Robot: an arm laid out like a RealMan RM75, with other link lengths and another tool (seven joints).
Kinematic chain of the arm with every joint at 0, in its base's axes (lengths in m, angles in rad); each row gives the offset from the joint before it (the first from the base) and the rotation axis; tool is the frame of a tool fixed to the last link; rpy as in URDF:
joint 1: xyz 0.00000 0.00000 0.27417 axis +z
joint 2: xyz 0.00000 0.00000 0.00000 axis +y
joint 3: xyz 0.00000 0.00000 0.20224 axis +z
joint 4: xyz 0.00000 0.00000 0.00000 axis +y
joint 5: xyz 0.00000 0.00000 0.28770 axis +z
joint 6: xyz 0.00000 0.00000 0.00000 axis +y
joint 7: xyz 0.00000 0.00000 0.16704 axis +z
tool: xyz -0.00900 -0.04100 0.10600 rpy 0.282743 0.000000 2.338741
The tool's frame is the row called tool.
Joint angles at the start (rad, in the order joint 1, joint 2, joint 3, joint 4, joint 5, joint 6, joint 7):
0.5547, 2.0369, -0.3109, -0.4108, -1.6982, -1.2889, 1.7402
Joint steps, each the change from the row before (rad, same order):
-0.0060, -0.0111, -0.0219, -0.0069, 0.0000, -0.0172, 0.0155
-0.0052, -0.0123, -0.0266, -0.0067, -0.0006, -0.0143, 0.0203
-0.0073, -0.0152, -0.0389, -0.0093, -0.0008, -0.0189, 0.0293
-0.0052, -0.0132, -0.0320, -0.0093, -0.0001, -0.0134, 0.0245
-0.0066, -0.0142, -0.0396, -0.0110, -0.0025, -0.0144, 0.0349
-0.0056, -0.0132, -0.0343, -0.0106, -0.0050, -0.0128, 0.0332
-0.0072, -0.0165, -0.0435, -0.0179, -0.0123, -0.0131, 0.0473
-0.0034, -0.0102, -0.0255, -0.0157, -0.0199, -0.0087, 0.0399
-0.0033, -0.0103, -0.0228, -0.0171, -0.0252, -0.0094, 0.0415
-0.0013, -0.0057, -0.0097, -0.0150, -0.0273, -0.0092, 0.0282
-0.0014, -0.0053, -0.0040, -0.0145, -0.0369, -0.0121, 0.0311
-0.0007, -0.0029, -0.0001, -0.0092, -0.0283, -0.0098, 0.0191
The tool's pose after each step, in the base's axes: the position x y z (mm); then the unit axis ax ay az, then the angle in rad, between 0 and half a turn. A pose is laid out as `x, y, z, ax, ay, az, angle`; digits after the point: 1 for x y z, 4 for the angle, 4 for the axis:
314.9, 521.5, 59.5, -0.1609, -0.9296, -0.3316, 2.4153
312.8, 519.7, 60.5, -0.1578, -0.9344, -0.3194, 2.4204
309.8, 516.7, 59.9, -0.1553, -0.9410, -0.3008, 2.4280
307.6, 514.7, 60.3, -0.1533, -0.9458, -0.2864, 2.4367
305.8, 511.4, 58.6, -0.1550, -0.9512, -0.2669, 2.4473
304.7, 508.1, 57.0, -0.1578, -0.9556, -0.2488, 2.4591
304.7, 503.7, 54.7, -0.1639, -0.9604, -0.2253, 2.4812
305.7, 500.1, 52.3, -0.1712, -0.9632, -0.2071, 2.5015
307.7, 496.0, 50.1, -0.1796, -0.9654, -0.1889, 2.5257
309.5, 492.6, 48.6, -0.1847, -0.9670, -0.1756, 2.5473
312.9, 487.6, 46.5, -0.1926, -0.9680, -0.1609, 2.5719
315.6, 483.6, 44.7, -0.1978, -0.9686, -0.1506, 2.5898

